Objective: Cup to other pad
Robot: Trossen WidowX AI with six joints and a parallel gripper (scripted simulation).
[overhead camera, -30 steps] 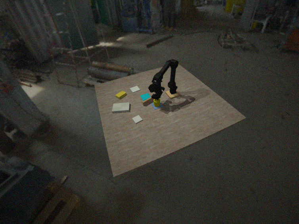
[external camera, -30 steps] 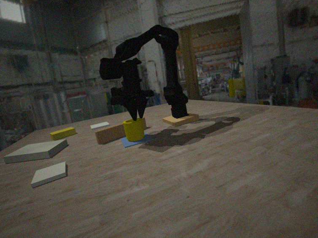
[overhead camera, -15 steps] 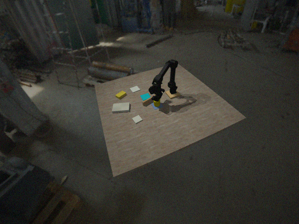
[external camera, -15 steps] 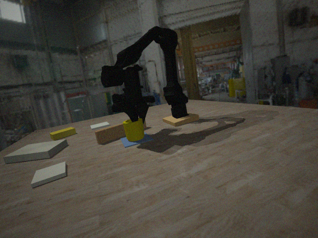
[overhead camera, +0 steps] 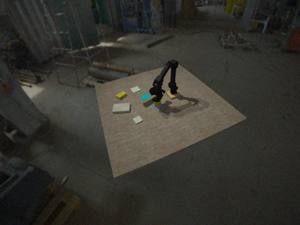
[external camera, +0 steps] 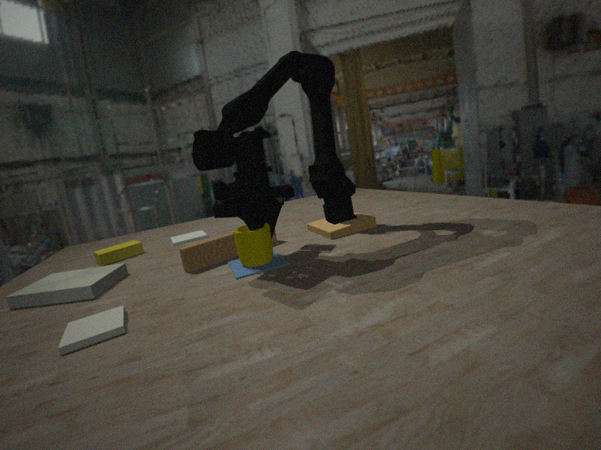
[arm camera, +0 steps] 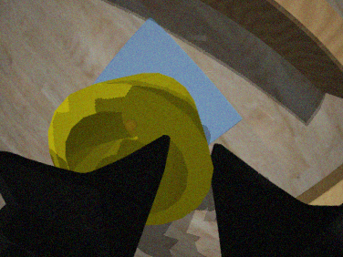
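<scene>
My gripper tip is now 4 cm above the blue pad, 2 cm to the right of it and 2 cm short of it. Round my gripper tip: teal pad 16 cm to the right, 11 cm ahead, 4 cm below; wooden bar 7 cm to the right, 7 cm ahead, 2 cm below; yellow cup 2 cm to the left, 2 cm ahead.
</scene>
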